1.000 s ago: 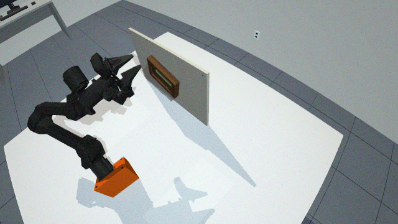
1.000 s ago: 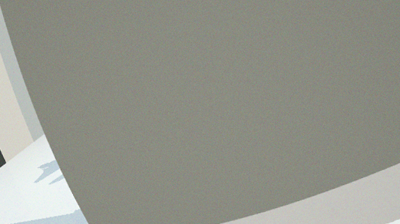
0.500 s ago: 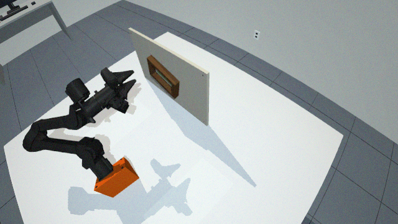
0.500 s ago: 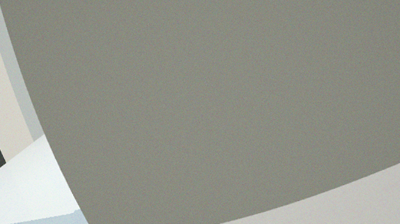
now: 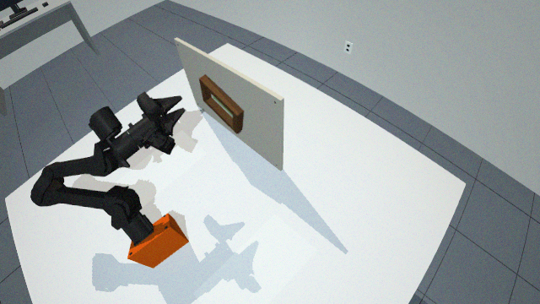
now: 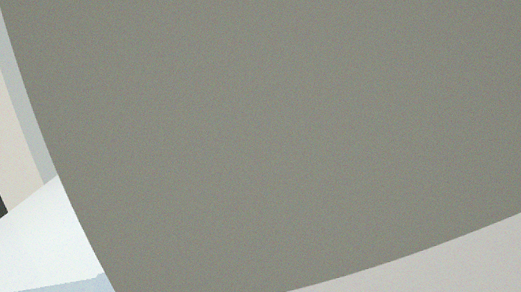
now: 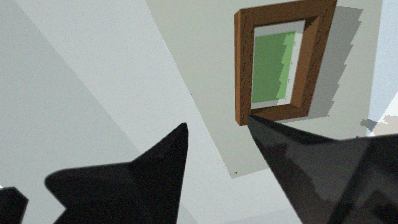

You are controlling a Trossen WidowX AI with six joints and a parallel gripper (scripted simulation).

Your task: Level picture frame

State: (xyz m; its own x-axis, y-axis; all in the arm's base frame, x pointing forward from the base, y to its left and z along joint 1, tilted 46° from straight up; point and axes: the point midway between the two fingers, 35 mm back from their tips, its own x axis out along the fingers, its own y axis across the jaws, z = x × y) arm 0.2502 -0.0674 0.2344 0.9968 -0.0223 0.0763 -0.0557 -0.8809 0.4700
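My gripper tip is now 130 mm short of the brown wooden picture frame, 110 mm above it and 20 mm to the right of it. Also, from my gripper tip: cream wall board (140 mm ahead, 120 mm below, 30 mm to the left).
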